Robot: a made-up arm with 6 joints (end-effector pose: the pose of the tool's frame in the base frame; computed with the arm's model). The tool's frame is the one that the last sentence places. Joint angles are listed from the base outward.
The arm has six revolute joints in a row. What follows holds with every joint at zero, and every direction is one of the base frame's. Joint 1 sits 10 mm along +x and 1.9 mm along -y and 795.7 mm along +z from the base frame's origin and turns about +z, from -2.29 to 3.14 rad. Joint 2 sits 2.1 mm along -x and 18 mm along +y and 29.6 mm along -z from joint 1 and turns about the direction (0, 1, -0.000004), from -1.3 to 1.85 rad. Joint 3 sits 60.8 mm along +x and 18.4 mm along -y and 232 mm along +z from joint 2 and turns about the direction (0, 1, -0.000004), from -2.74 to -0.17 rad. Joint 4 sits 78 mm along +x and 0.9 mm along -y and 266.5 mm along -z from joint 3 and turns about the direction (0, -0.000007, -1), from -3.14 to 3.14 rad. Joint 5 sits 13.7 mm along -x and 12.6 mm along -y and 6.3 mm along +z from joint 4 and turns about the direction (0, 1, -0.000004), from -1.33 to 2.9 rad. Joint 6 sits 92.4 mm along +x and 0.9 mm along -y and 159.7 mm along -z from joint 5 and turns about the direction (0, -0.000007, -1), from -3.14 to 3.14 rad. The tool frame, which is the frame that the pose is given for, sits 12.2 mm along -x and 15.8 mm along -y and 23.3 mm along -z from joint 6; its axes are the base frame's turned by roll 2.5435, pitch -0.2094 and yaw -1.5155 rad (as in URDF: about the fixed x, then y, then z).
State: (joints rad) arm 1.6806 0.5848 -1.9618 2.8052 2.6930 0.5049
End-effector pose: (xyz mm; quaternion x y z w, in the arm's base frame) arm -99.0 332.6 1119.1 0.1894 0.6600 -0.6265 0.3689
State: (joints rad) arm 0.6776 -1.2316 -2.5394 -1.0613 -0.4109 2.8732
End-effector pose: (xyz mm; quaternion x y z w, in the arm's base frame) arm -500.4 -242.0 1127.6 -0.3562 -0.4154 0.2044 0.8117
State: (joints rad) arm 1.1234 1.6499 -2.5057 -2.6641 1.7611 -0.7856
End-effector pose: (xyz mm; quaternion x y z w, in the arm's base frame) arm 353.0 553.7 690.3 -0.0978 0.1324 0.7745 0.6108
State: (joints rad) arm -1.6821 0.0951 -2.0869 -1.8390 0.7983 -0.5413
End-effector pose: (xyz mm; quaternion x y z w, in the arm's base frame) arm -109.8 -430.8 1296.5 -0.0258 -0.3677 -0.0353 0.9289
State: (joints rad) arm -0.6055 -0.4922 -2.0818 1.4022 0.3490 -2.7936
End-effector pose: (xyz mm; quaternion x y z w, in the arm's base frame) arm 98.7 -97.1 1438.0 0.1829 -0.2200 0.9288 0.2355
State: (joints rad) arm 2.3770 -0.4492 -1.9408 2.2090 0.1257 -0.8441
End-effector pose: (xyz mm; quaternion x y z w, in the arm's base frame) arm -150.4 191.7 1344.3 -0.5287 -0.1531 0.7802 0.2973
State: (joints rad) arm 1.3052 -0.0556 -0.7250 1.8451 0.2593 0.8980
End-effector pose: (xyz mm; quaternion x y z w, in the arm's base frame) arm 124.1 392.5 721.1 0.1510 -0.7343 -0.6532 0.1065
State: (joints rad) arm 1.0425 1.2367 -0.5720 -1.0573 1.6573 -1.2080
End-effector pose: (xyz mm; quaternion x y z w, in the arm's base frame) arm 191.4 -77.5 509.3 0.0171 0.7112 -0.2504 0.6567
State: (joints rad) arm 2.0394 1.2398 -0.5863 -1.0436 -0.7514 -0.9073
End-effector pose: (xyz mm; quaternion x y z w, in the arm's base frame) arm -202.9 109.2 403.5 -0.4754 -0.8768 -0.0003 0.0717
